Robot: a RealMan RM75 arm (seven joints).
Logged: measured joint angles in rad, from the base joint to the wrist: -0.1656, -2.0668, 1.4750, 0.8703, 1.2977, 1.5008, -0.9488; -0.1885, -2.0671, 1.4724, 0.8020, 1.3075, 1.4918, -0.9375; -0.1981, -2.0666, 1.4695, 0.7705, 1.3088, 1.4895, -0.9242; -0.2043, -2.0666, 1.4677, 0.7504, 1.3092, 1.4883, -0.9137; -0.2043, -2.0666, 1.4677, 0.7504, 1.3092, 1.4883, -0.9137; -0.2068, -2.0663, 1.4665, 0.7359, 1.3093, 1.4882, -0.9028; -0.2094, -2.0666, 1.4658, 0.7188, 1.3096, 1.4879, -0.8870; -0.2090, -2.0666, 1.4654, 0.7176, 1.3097, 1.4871, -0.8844; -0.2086, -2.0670, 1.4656, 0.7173, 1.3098, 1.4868, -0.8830; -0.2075, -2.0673, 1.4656, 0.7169, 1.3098, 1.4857, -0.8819; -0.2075, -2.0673, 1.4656, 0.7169, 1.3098, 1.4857, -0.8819; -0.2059, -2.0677, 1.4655, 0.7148, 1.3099, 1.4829, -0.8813; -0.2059, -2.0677, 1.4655, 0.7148, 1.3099, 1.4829, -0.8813; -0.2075, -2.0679, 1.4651, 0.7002, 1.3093, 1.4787, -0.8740
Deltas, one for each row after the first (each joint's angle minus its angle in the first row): -0.0229, -0.0003, -0.0026, -0.0683, 0.0098, -0.0090, 0.0113; -0.0325, 0.0002, -0.0055, -0.0998, 0.0111, -0.0113, 0.0246; -0.0387, 0.0002, -0.0073, -0.1199, 0.0115, -0.0125, 0.0351; -0.0387, 0.0002, -0.0073, -0.1199, 0.0115, -0.0125, 0.0351; -0.0412, 0.0005, -0.0085, -0.1344, 0.0116, -0.0126, 0.0460; -0.0438, 0.0002, -0.0092, -0.1515, 0.0119, -0.0129, 0.0618; -0.0434, 0.0002, -0.0096, -0.1527, 0.0120, -0.0137, 0.0644; -0.0430, -0.0002, -0.0094, -0.1530, 0.0121, -0.0140, 0.0658; -0.0419, -0.0005, -0.0094, -0.1534, 0.0121, -0.0151, 0.0669; -0.0419, -0.0005, -0.0094, -0.1534, 0.0121, -0.0151, 0.0669; -0.0403, -0.0009, -0.0095, -0.1555, 0.0122, -0.0179, 0.0675; -0.0403, -0.0009, -0.0095, -0.1555, 0.0122, -0.0179, 0.0675; -0.0419, -0.0011, -0.0099, -0.1701, 0.0116, -0.0221, 0.0748
